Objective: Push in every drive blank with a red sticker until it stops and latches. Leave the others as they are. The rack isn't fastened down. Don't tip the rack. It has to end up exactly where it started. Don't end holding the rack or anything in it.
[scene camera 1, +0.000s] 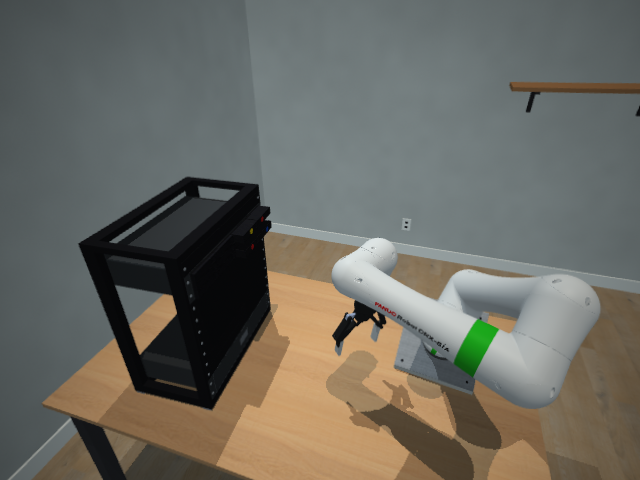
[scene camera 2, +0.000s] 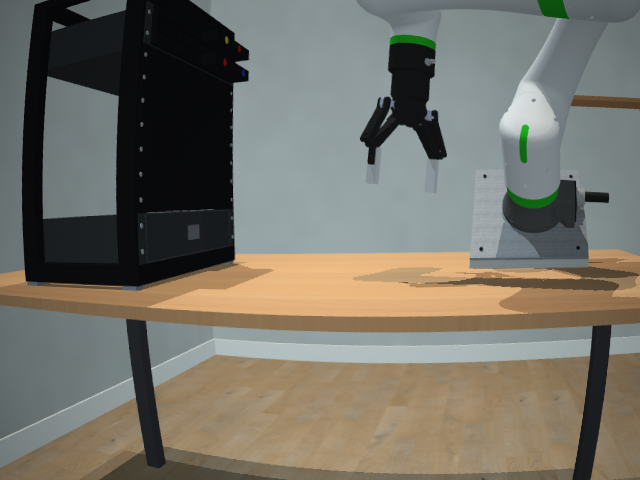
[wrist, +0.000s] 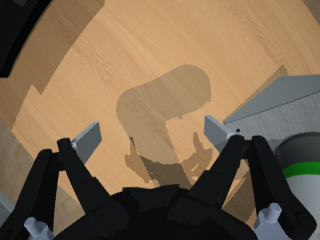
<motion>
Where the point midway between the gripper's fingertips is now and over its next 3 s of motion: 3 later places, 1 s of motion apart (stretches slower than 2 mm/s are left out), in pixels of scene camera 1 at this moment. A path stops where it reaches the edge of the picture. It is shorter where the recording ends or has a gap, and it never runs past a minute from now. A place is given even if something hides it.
My gripper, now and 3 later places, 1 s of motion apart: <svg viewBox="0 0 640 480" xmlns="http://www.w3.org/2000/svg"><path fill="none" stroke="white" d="M356 345L336 337L308 270L312 238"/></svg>
</motion>
